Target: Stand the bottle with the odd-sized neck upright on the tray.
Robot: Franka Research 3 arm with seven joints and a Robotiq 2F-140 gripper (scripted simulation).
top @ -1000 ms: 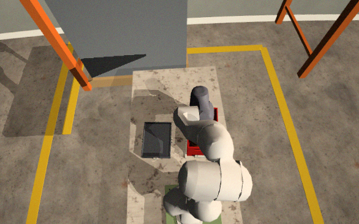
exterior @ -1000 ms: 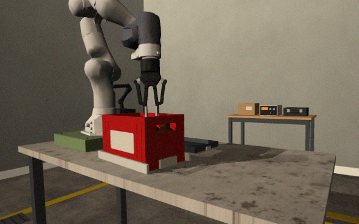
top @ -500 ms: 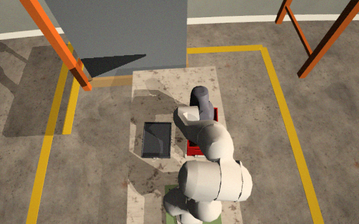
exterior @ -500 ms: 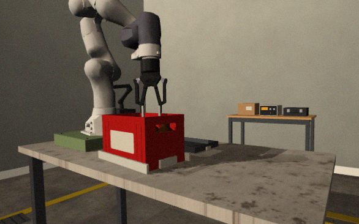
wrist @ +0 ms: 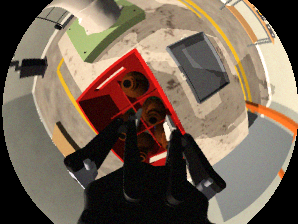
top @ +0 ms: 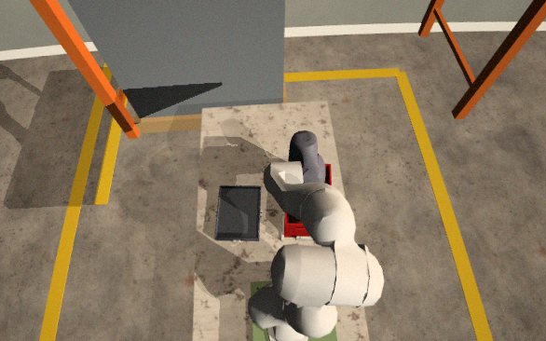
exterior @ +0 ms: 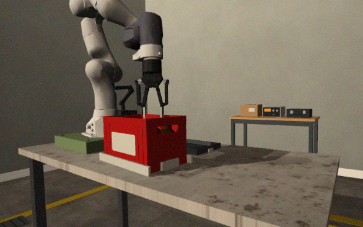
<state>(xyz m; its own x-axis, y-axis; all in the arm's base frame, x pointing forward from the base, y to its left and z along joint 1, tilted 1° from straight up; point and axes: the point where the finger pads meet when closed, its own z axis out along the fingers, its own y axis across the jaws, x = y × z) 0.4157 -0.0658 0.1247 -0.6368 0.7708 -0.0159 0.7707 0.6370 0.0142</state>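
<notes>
The red crate is 10 mm behind my hand, 40 mm to the right of it and 90 mm below it. From my hand the other things lie so: dark tray (20 mm behind, 260 mm to the left, 160 mm below); brown bottle (10 mm behind, 90 mm to the right, 90 mm below).
</notes>
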